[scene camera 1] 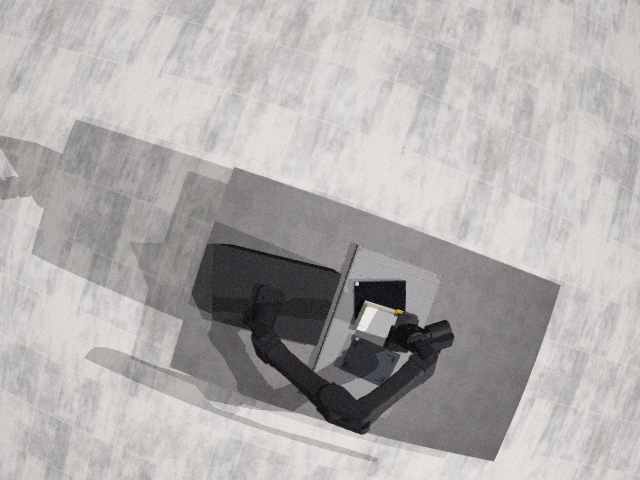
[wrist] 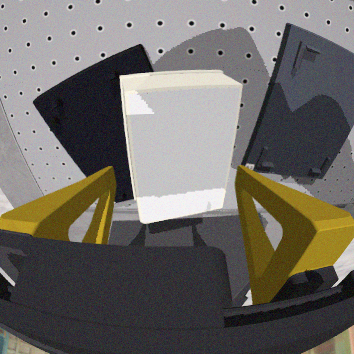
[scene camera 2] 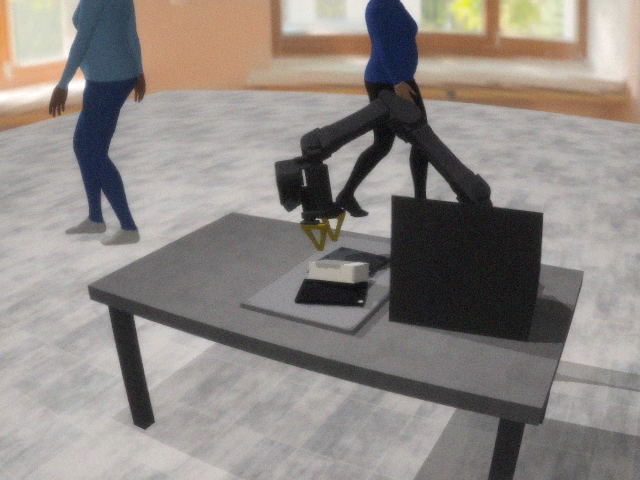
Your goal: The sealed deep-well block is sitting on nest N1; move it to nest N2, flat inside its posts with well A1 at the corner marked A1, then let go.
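Where they show: gripper, fingertip midpoint: [scene camera 1: 392,326] [wrist: 174,174] [scene camera 2: 327,246]; arm's base, origin of the base link: [scene camera 1: 266,309] [scene camera 2: 476,242].
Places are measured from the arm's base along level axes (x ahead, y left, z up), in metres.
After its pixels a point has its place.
Note:
The white sealed block [scene camera 1: 378,321] {y 0.055, x 0.330, z -0.087 m} [scene camera 2: 338,272] {y 0.095, x 0.318, z -0.095 m} [wrist: 182,140] {y 0.052, x 0.359, z -0.091 m} lies askew between the two nests, overlapping the near part of the black nest [scene camera 1: 382,292] {y 0.142, x 0.322, z -0.135 m} [scene camera 2: 330,293] {y 0.134, x 0.320, z -0.136 m} [wrist: 90,112] {y 0.137, x 0.363, z -0.135 m}. Whether it is level is hard to tell. The slate-grey nest [scene camera 1: 361,355] {y -0.071, x 0.325, z -0.135 m} [scene camera 2: 352,254] {y -0.112, x 0.380, z -0.135 m} [wrist: 310,120] {y -0.080, x 0.358, z -0.135 m} is apart from it, partly in shadow, with posts and a small white corner label. Nest numbers and well A1 are not readable. My gripper [scene camera 1: 399,332] {y 0.057, x 0.367, z -0.048 m} [scene camera 2: 327,245] {y 0.057, x 0.367, z -0.048 m} [wrist: 174,174] {y 0.057, x 0.367, z -0.048 m} is open and empty, above the block, with its yellow fingers to either side of it in the wrist view.
Both nests are on a light perforated board [scene camera 1: 398,260] {y 0.253, x 0.341, z -0.147 m} [scene camera 2: 273,299] {y 0.204, x 0.440, z -0.147 m} [wrist: 190,12] {y 0.045, x 0.447, z -0.147 m} on the grey table [scene camera 1: 480,310] {y 0.182, x 0.677, z -0.160 m} [scene camera 2: 170,273] {y 0.178, x 0.803, z -0.160 m}. A tall dark box [scene camera 1: 273,271] {y 0.115, x -0.009, z 0.109 m} [scene camera 2: 465,268] {y 0.149, x -0.015, z -0.003 m} stands beside the board near the arm's base. Two people stand behind the table in scene camera 2.

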